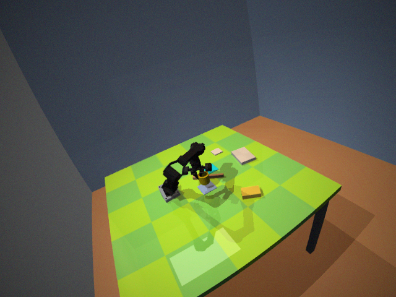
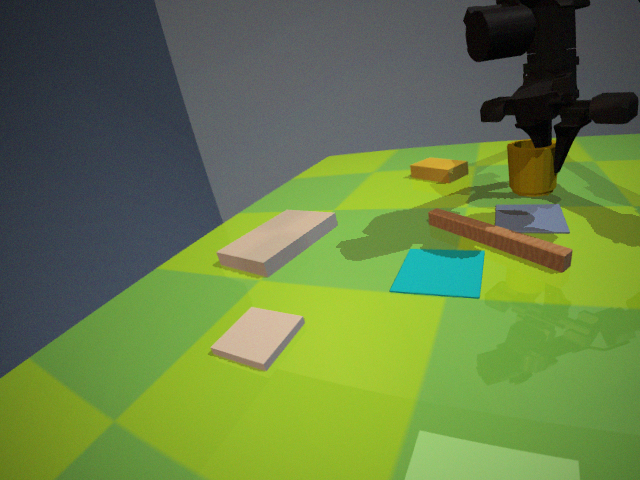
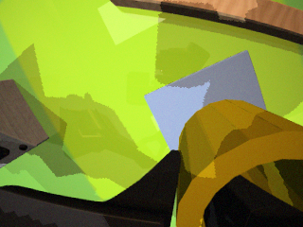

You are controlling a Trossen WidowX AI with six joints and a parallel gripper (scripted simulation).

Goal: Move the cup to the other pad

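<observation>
My gripper tip is 14 cm short of the cyan pad, 14 cm to the right of it and 9 cm above it. Round my gripper tip: grey pad 3 cm ahead, 2 cm to the right, 9 cm below; yellow cup 2 cm ahead, 2 cm to the right; wooden bar 9 cm ahead, 6 cm to the left, 8 cm below.
</observation>
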